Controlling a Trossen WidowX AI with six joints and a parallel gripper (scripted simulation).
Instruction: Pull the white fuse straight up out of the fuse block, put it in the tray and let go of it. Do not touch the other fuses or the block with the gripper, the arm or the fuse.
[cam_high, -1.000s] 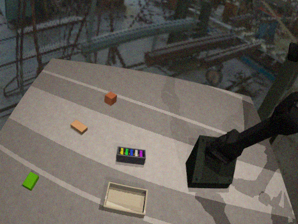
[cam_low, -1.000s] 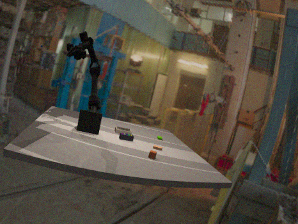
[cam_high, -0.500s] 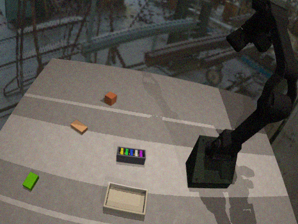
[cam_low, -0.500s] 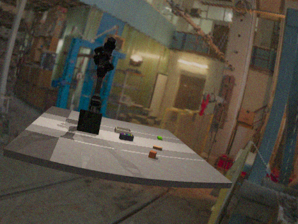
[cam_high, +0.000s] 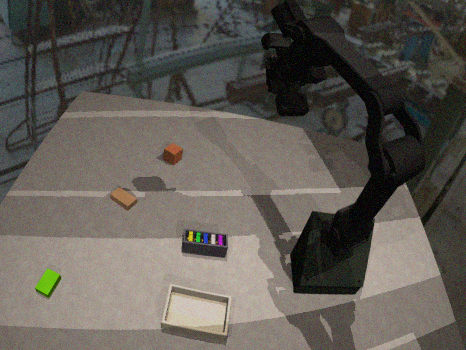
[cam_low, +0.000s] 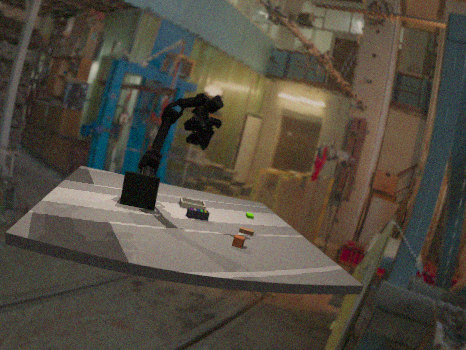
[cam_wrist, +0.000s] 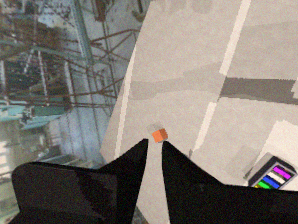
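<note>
Now: the white fuse 32 cm below my gripper tip, 17 cm to the left of it and 8 cm ahead of it. The rest, counted from my gripper tip: orange cube: 32 cm below, 18 cm ahead, 15 cm to the right; then beige tray: 36 cm to the left, 34 cm below, 12 cm ahead.
</note>
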